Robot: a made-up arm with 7 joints.
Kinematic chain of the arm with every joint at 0, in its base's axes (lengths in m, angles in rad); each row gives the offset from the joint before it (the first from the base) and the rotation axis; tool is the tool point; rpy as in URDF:
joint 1: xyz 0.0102 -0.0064 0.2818 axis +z
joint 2: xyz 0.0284 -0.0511 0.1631 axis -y
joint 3: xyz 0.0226 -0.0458 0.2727 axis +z
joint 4: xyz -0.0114 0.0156 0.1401 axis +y
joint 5: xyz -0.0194 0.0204 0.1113 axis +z
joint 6: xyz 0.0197 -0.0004 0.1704 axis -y
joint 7: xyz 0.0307 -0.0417 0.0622 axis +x
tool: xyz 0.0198 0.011 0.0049 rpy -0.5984 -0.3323 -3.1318
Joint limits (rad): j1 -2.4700..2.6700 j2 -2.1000..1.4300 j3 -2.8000..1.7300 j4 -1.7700..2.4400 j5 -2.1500..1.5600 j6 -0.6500..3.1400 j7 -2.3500..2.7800
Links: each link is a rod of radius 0.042 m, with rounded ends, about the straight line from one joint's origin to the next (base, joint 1, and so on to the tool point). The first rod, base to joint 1, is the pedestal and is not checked.
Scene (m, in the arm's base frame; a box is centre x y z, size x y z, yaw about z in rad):
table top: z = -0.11
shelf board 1: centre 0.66 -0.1 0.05 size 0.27 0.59 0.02 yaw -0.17
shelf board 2: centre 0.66 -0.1 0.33 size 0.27 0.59 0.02 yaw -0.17
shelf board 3: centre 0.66 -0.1 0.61 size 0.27 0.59 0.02 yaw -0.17
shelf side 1: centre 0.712 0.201 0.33 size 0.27 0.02 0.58 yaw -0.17
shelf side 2: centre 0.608 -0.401 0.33 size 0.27 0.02 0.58 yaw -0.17
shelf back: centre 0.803 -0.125 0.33 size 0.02 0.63 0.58 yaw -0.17
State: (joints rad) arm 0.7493 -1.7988 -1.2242 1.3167 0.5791 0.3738 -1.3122
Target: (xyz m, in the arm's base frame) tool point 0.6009 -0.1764 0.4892
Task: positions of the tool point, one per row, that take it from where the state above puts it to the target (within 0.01 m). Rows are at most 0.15 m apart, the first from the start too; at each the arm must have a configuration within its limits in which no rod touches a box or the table.
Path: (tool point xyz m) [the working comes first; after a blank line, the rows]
Joints at the target: 0.5122 -1.3629 -1.6056 1.4867 0.5166 0.3796 -1.3244
Straight joint move there: touches shelf board 2.

1: 0.5420 0.0119 0.1685
2: 0.4699 0.0244 0.1676
3: 0.3935 0.0362 0.1767
4: 0.4306 -0.0150 0.2878
5: 0.4222 -0.0779 0.3968
6: 0.3708 -0.1369 0.4892
7: 0.4495 -0.1625 0.4975
8: 0.5274 -0.1755 0.4973
9: 0.6009 -0.1764 0.4892

